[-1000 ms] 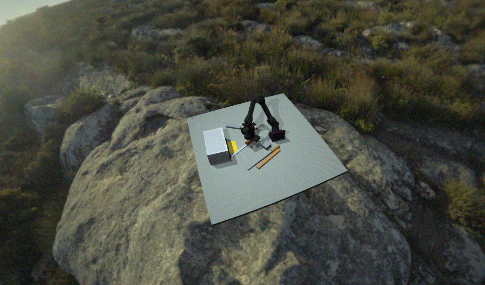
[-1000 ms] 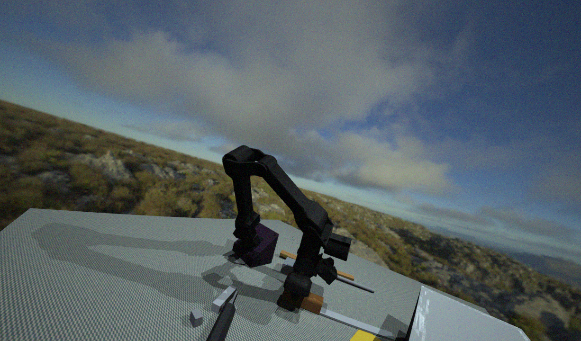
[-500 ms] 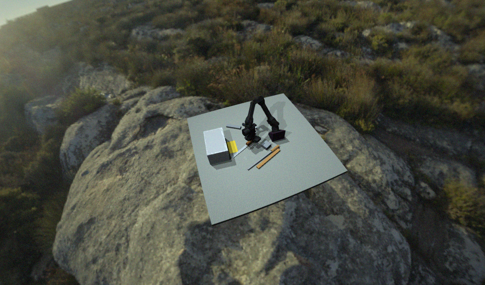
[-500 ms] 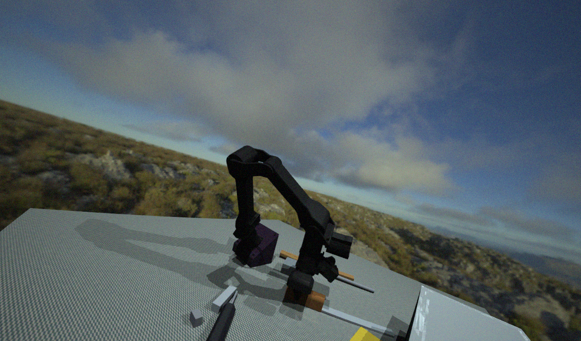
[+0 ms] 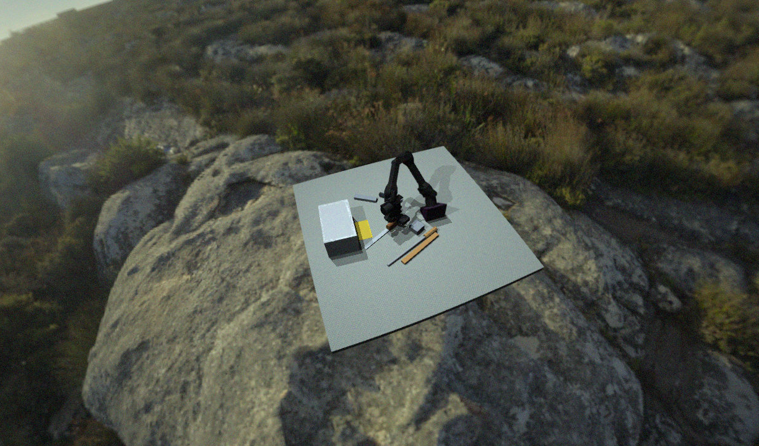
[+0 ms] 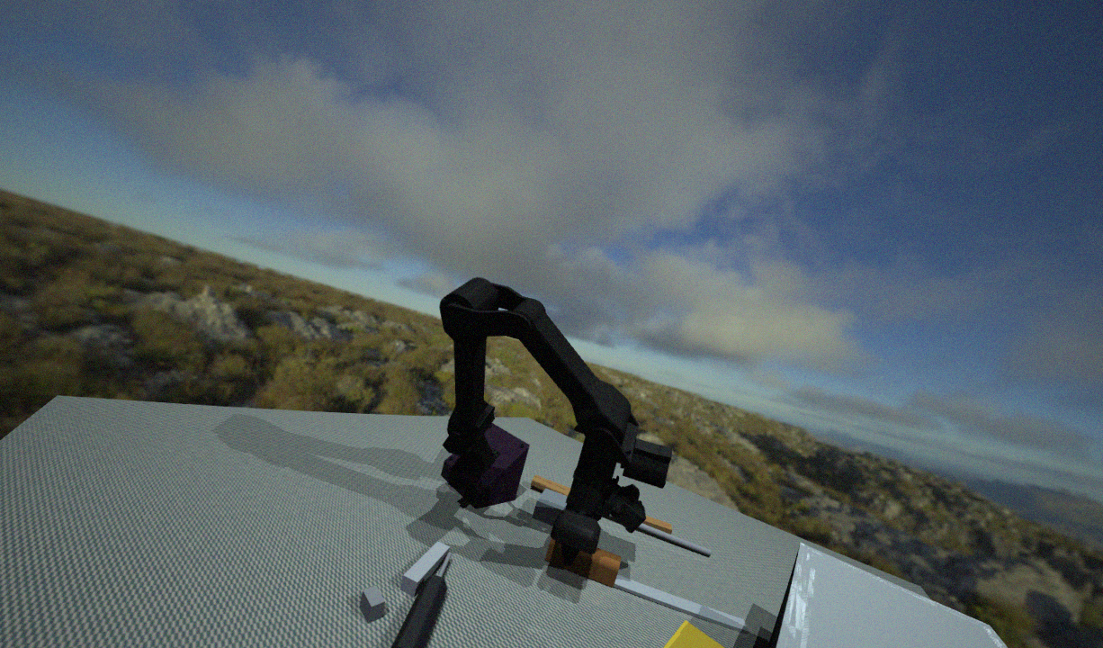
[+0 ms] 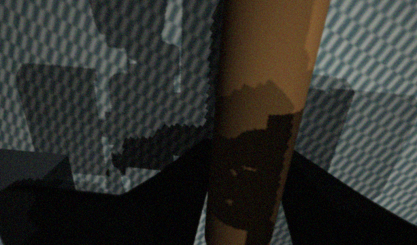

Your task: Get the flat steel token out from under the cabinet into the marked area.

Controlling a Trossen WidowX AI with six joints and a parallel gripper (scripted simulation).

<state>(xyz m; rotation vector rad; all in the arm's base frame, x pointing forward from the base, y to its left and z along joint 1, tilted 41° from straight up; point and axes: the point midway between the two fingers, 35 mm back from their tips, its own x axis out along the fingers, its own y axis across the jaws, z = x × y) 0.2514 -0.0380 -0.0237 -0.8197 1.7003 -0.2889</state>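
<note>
Now: gripper tip 10 cm past the grey block, 10 cm to the right of it and 1 cm below it. Also, from my gripper tip: grey bar: 10 cm behind, 20 cm to the right; small grey cube: 8 cm behind, 28 cm to the right; wooden stick: 5 cm behind, 24 cm to the left.
</note>
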